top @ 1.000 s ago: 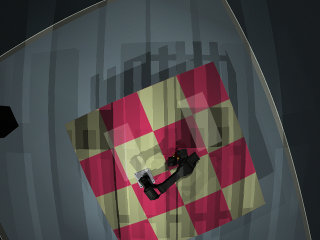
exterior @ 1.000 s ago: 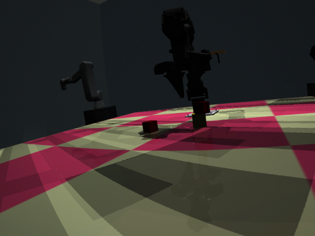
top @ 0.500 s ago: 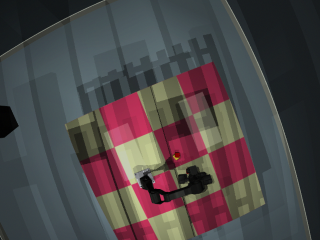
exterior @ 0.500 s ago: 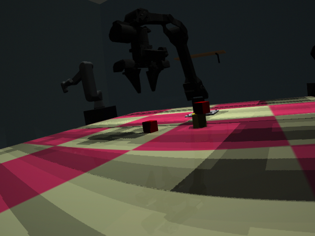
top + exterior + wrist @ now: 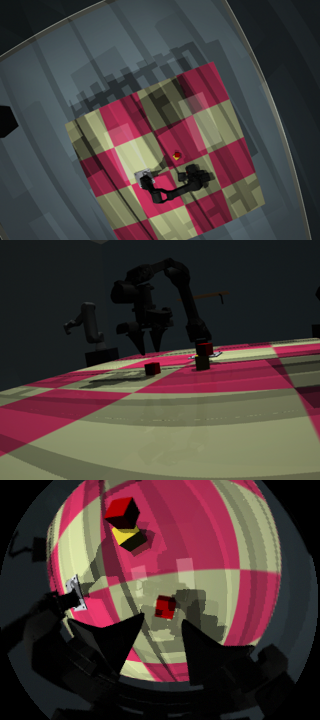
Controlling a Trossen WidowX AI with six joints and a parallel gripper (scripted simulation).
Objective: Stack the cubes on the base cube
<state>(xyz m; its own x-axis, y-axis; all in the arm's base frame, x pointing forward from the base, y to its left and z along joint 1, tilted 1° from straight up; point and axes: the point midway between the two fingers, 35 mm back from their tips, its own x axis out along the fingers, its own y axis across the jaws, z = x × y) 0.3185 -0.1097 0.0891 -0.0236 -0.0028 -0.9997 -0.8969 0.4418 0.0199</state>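
Now: gripper tip 15 cm to the right of the yellow base cube, 4 cm above it and 2 cm past it.
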